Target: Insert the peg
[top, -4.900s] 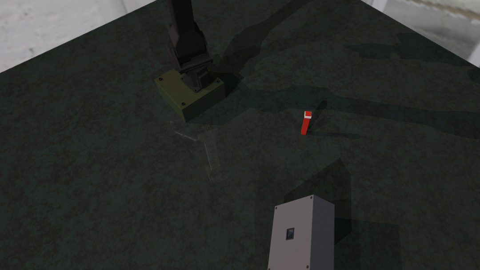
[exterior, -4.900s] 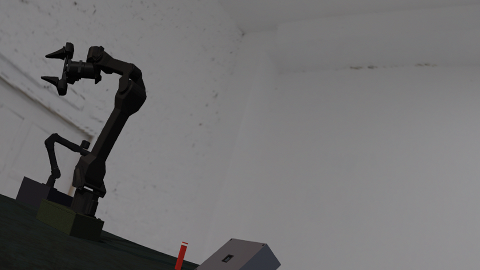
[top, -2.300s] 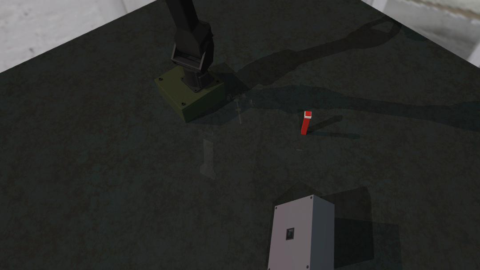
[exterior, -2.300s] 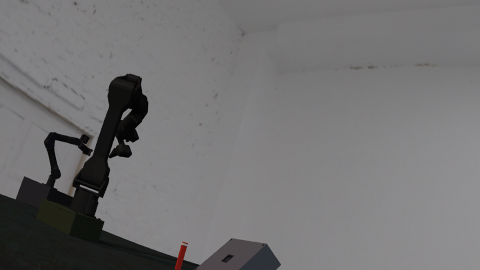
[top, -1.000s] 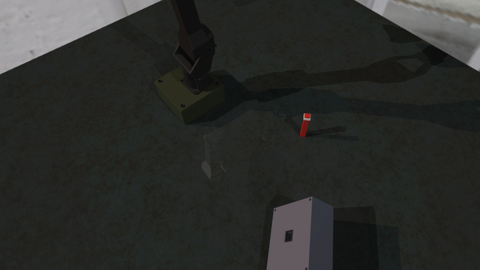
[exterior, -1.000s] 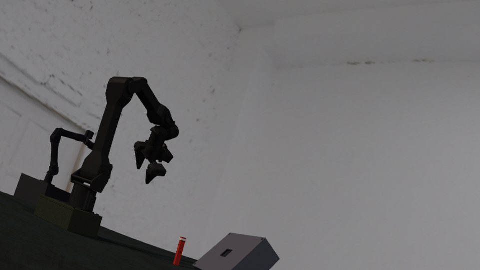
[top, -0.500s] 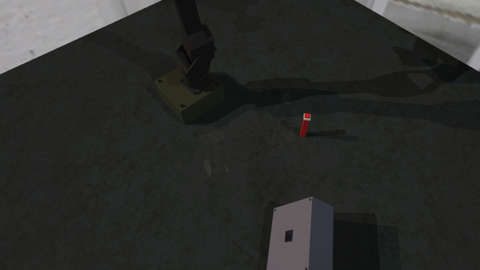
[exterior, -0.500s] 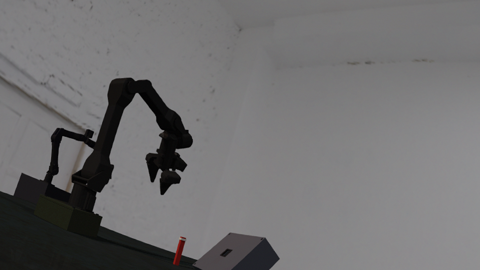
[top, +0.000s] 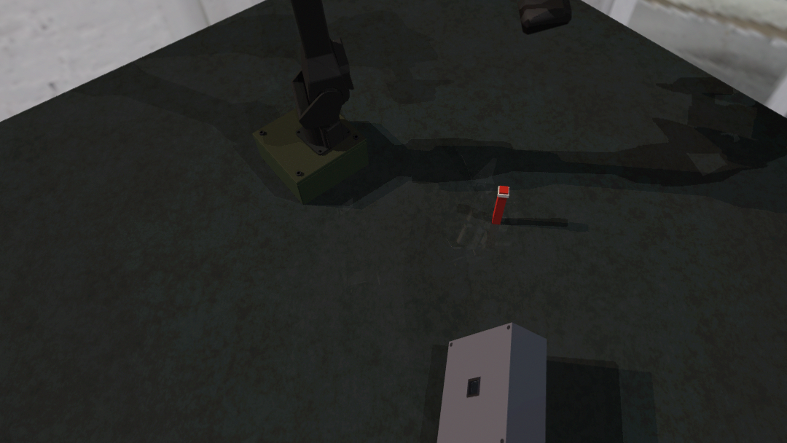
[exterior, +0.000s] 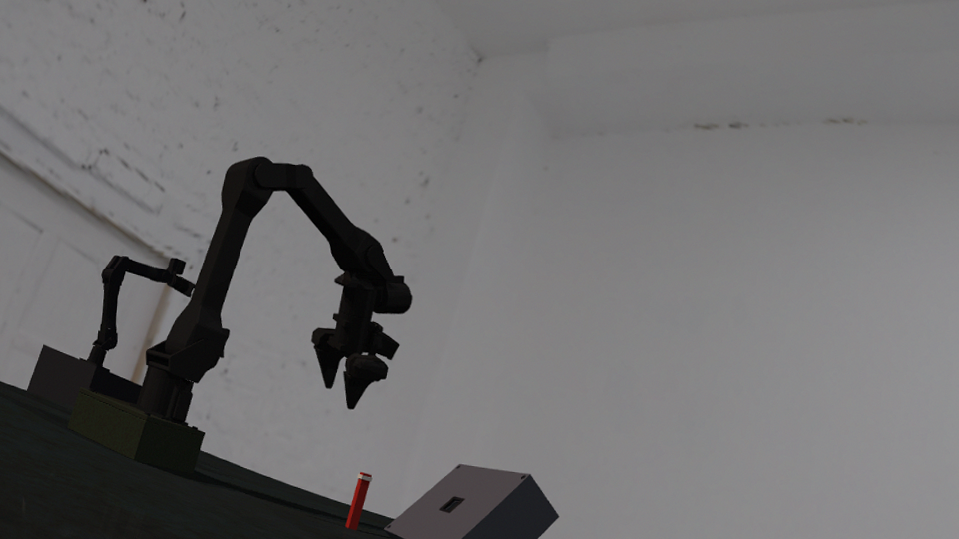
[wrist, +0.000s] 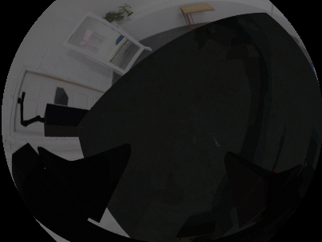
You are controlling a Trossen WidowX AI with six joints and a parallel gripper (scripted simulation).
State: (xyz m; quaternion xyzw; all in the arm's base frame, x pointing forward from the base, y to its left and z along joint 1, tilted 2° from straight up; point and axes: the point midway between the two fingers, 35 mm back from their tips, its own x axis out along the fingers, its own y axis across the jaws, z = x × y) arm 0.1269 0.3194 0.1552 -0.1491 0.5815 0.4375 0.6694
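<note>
The red peg lies 220 mm to the right of my gripper tip, 150 mm ahead of it and 140 mm below it. The rest, counted from my gripper tip: sloped panel (440 mm to the right, 320 mm ahead, 140 mm below).
</note>
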